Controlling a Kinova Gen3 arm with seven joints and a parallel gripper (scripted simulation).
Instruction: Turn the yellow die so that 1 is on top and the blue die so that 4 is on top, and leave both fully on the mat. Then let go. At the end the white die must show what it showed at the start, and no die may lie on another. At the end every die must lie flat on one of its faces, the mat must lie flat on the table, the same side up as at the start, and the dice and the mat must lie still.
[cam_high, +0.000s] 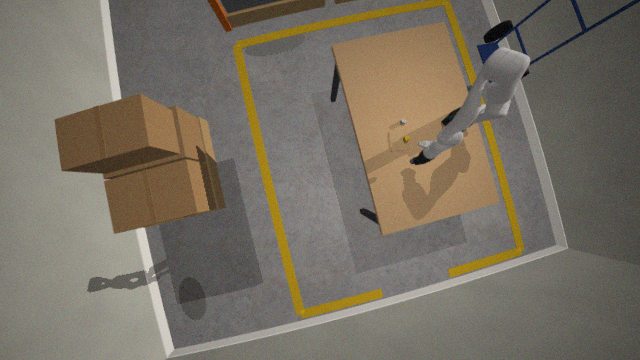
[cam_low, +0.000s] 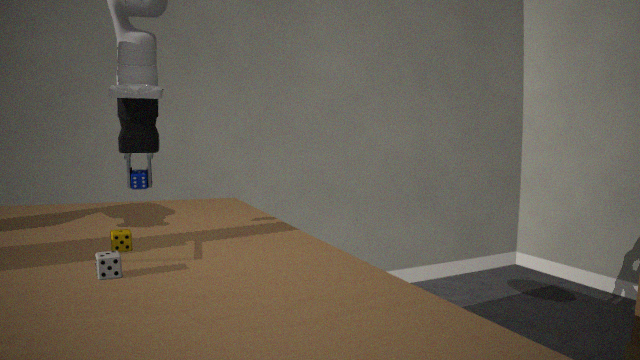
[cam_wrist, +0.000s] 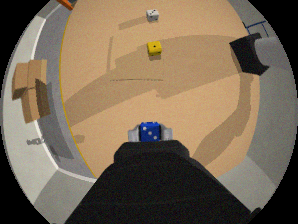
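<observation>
Right now the yellow die is 170 mm to the right of my hand, 90 mm below it and 20 mm behind it. From my hand the other things lie so: white die (300 mm to the right, 90 mm below, 20 mm behind); then tan mat (160 mm to the right, 100 mm below, 20 mm ahead); then blue die (right at my hand).
</observation>
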